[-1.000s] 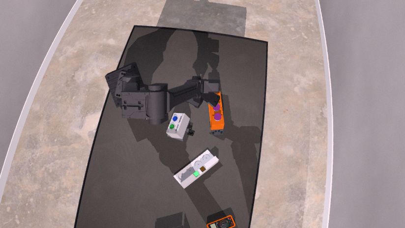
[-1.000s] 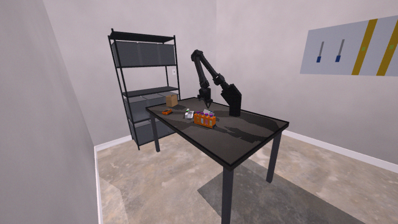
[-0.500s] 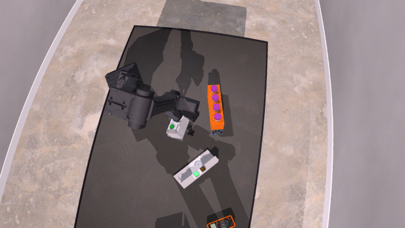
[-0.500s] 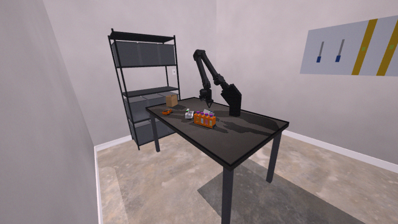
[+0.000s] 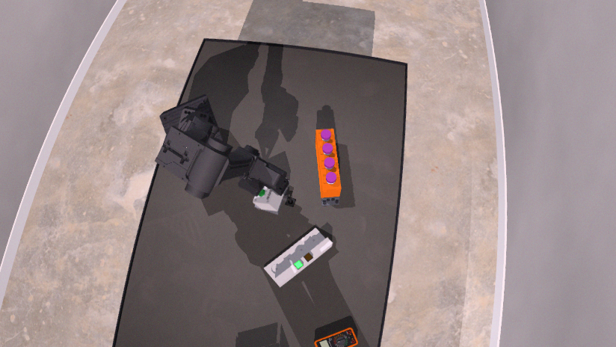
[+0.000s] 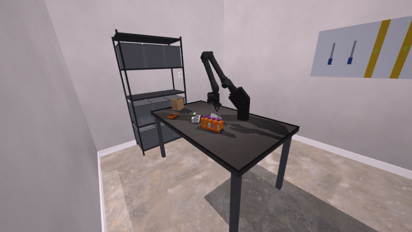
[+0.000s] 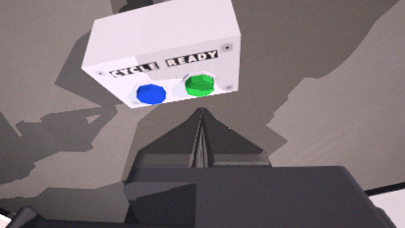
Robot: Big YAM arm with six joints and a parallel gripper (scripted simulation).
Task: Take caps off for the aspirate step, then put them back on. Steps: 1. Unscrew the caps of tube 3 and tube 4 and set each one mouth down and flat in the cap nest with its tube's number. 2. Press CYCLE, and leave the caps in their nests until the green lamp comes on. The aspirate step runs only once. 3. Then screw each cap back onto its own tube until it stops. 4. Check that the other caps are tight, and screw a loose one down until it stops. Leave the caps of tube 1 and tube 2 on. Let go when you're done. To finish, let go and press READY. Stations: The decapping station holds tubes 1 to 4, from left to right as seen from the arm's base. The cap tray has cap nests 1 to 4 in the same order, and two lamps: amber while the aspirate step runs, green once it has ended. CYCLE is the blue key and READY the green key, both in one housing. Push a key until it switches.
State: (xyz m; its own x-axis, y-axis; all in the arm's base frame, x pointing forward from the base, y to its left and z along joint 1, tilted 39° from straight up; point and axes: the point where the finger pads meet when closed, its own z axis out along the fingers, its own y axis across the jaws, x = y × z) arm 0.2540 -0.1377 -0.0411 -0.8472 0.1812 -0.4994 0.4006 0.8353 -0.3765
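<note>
Now: hand 10 mm short of the green key and 40 mm above it. Also, from my hand: cap 230 mm ahead, 50 mm to the left, 10 mm above; then blue key 20 mm ahead, 40 mm to the left, 40 mm below; then key housing 30 mm ahead, 20 mm to the left, 50 mm below.
</note>
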